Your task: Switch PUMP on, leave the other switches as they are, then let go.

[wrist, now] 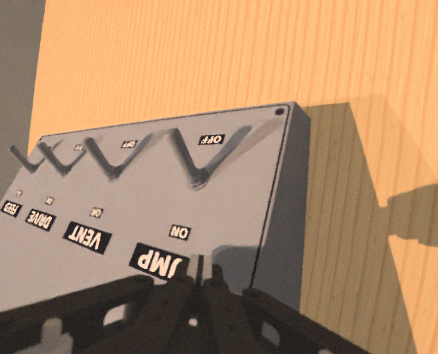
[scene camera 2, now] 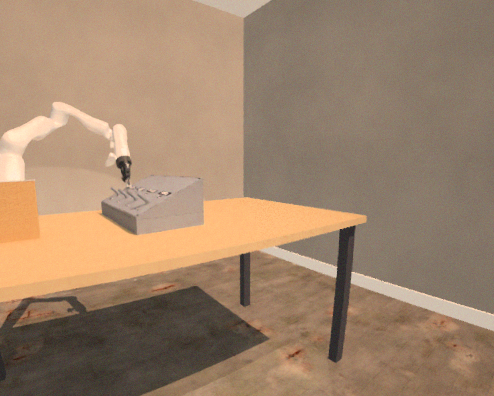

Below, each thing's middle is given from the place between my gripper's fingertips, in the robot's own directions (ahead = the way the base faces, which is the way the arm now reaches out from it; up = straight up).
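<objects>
There's the grey switch console (scene camera 2: 174, 202), and it's 4 cm below my hand, 21 cm to the right of it and 1 cm behind it.
</objects>
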